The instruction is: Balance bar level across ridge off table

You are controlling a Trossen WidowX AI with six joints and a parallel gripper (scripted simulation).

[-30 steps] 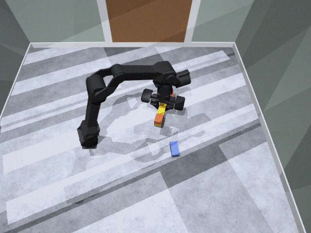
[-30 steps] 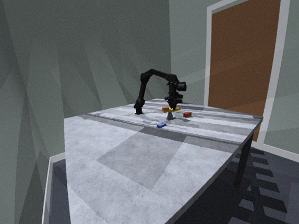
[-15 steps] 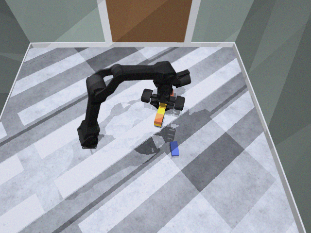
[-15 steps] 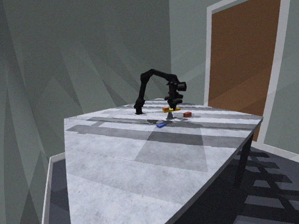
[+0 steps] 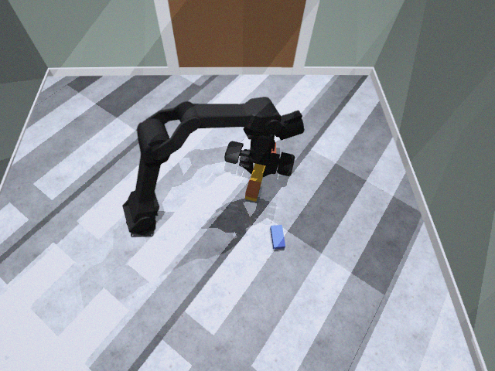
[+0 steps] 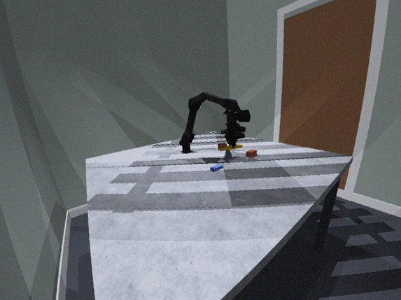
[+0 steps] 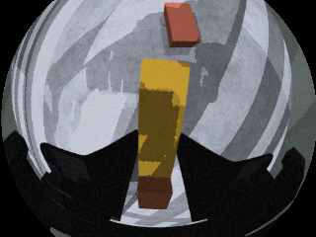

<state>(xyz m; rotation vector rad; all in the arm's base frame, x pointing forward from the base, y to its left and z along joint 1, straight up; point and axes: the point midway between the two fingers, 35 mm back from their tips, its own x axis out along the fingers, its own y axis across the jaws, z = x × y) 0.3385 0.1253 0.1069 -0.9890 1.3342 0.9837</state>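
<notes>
Right now my gripper tip is 4 cm to the left of the bar, 1 cm below it and 1 cm past it. Also, from my gripper tip: red-brown block 12 cm to the left, 6 cm below, 6 cm ahead; then blue block 17 cm to the right, 6 cm below, 5 cm ahead.
</notes>
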